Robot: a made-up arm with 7 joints.
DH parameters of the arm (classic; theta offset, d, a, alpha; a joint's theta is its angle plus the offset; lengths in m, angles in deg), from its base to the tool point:
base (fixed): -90 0.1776 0 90
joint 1: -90 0.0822 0.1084 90
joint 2: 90 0.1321 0.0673 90
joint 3: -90 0.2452 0.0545 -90
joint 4: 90 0.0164 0.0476 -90
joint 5: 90 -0.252 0.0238 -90
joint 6: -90 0.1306 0.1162 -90
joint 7: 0 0.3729 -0.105 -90
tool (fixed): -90 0.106 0 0
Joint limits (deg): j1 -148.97..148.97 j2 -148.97..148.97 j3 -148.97..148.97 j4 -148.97..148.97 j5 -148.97..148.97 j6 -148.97..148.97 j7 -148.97..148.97
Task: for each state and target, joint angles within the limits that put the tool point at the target. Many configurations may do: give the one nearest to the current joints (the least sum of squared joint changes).
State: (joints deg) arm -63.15 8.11 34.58 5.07 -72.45 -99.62 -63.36
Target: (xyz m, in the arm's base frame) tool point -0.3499 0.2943 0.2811
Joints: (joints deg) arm -63.30 44.35 19.06 -4.30 -62.57 -88.40 -49.80
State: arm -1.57 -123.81 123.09 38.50 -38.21 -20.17 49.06
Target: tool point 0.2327 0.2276 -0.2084
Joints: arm -28.52 -129.45 143.72 30.26 -32.91 -15.59 47.90
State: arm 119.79 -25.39 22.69 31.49 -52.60 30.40 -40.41
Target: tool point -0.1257 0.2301 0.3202
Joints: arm 124.73 -21.77 19.35 22.25 -46.08 41.40 -38.33
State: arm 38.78 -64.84 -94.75 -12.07 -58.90 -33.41 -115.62
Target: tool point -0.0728 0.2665 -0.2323
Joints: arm 27.60 -65.79 -96.33 -8.77 -40.48 -14.59 -127.12
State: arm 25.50 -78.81 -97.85 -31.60 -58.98 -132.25 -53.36
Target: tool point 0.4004 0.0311 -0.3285
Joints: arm 4.20 -58.19 -94.34 -40.56 -84.32 -146.46 -65.61
